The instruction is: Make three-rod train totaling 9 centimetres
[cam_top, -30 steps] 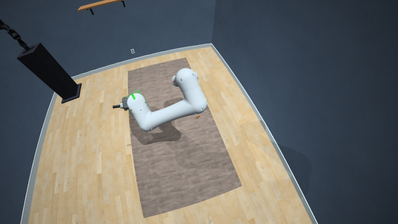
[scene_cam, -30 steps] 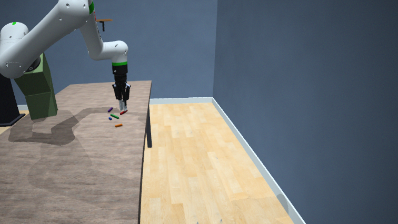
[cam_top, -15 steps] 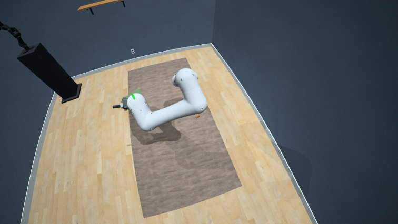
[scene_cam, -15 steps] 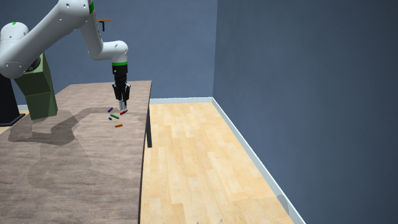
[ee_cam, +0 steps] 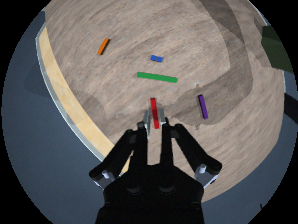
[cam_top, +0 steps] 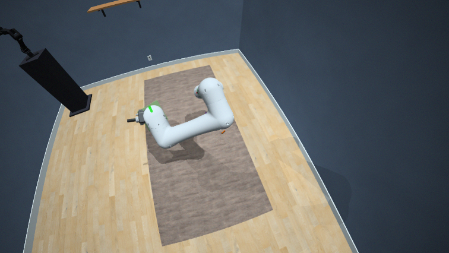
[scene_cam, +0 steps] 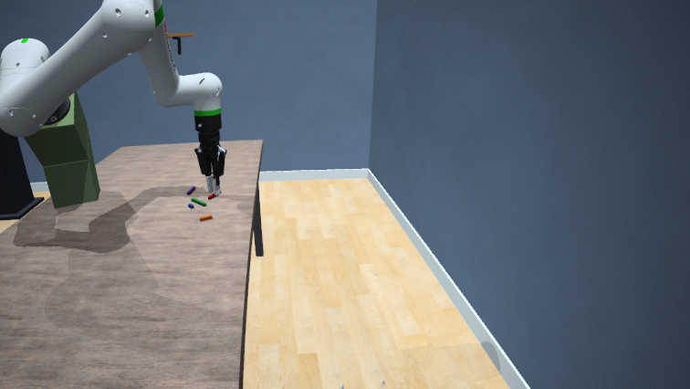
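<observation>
Right now my hand is 40 mm above the red rod. Also, from my hand: green rod (50 mm behind, 60 mm to the right, 40 mm below); then purple rod (100 mm behind, 60 mm to the left, 40 mm below); then orange rod (10 mm behind, 190 mm to the right, 40 mm below).
</observation>
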